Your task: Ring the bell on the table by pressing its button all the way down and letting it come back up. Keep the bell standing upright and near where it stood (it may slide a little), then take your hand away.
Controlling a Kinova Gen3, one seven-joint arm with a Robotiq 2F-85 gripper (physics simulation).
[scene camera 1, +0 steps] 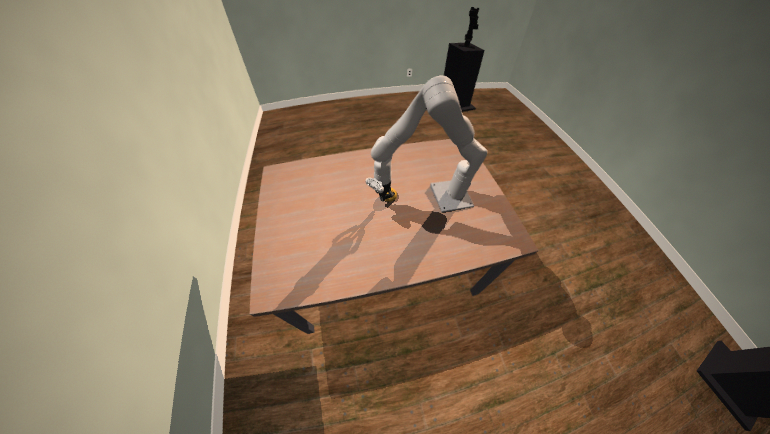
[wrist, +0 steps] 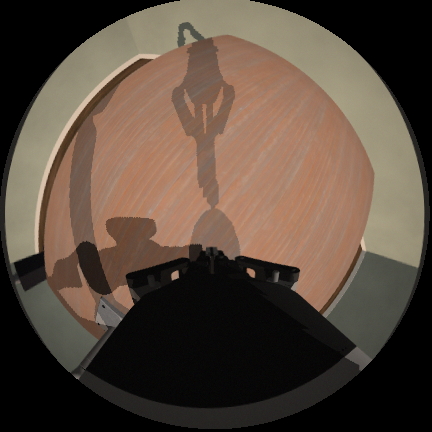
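Where they show: gripper, between the fingertips: [scene camera 1: 382,199] [wrist: 210,253]; arm's base, origin of its link: [scene camera 1: 455,192].
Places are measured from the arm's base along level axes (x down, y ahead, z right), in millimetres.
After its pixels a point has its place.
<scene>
The bell [scene camera 1: 393,194] shows as a small golden shape on the table [scene camera 1: 301,215] {x 16, y 780, z 169 mm} [wrist: 300,165] {x 16, y 583, z 166 mm}, partly hidden by the gripper in the scene view. In the wrist view the bell is hidden behind the gripper; a rounded shadow shows just beyond the fingertips. My gripper [scene camera 1: 386,198] {x -18, y 379, z 81 mm} [wrist: 210,253] {x -18, y 379, z 81 mm} is shut and empty, pointing down at the bell. The shadow of its fingers meets the top of the rounded shadow. The button is hidden, so I cannot tell whether it is pressed down or up.
The arm's base plate [scene camera 1: 451,202] {x 3, y 54, z -48 mm} [wrist: 107,315] {x 3, y 74, z -51 mm} is fixed on the table to the right of the bell in the scene view. Arm shadows cross the table. A black pedestal [scene camera 1: 462,70] with a dark arm on it stands on the floor behind the table.
</scene>
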